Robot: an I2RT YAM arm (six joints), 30 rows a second.
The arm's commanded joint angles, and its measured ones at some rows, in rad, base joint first. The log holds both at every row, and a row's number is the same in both.
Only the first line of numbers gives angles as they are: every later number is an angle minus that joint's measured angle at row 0.
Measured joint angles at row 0: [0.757 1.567 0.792 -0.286 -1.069 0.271]
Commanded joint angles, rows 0 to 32: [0.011 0.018 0.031 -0.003 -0.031 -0.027]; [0.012 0.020 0.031 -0.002 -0.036 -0.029]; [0.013 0.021 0.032 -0.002 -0.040 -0.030]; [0.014 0.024 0.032 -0.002 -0.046 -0.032]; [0.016 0.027 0.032 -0.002 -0.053 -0.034]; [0.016 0.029 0.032 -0.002 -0.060 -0.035]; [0.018 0.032 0.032 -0.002 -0.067 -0.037]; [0.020 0.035 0.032 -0.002 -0.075 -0.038]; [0.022 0.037 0.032 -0.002 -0.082 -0.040]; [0.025 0.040 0.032 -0.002 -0.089 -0.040]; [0.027 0.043 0.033 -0.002 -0.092 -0.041]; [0.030 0.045 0.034 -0.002 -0.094 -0.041]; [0.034 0.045 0.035 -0.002 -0.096 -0.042]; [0.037 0.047 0.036 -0.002 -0.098 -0.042]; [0.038 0.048 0.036 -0.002 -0.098 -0.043]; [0.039 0.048 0.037 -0.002 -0.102 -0.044]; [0.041 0.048 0.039 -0.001 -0.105 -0.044]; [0.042 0.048 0.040 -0.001 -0.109 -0.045]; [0.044 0.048 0.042 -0.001 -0.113 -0.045]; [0.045 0.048 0.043 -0.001 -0.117 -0.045]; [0.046 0.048 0.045 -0.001 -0.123 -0.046]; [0.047 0.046 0.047 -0.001 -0.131 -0.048]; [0.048 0.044 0.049 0.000 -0.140 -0.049]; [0.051 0.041 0.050 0.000 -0.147 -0.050]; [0.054 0.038 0.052 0.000 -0.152 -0.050]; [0.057 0.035 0.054 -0.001 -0.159 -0.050]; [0.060 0.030 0.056 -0.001 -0.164 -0.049]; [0.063 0.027 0.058 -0.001 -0.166 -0.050]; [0.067 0.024 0.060 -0.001 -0.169 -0.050]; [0.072 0.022 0.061 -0.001 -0.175 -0.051]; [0.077 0.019 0.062 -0.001 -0.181 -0.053]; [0.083 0.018 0.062 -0.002 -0.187 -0.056]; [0.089 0.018 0.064 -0.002 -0.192 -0.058]
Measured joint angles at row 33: [0.053 0.037 0.023 -0.011 -0.118 -0.034]
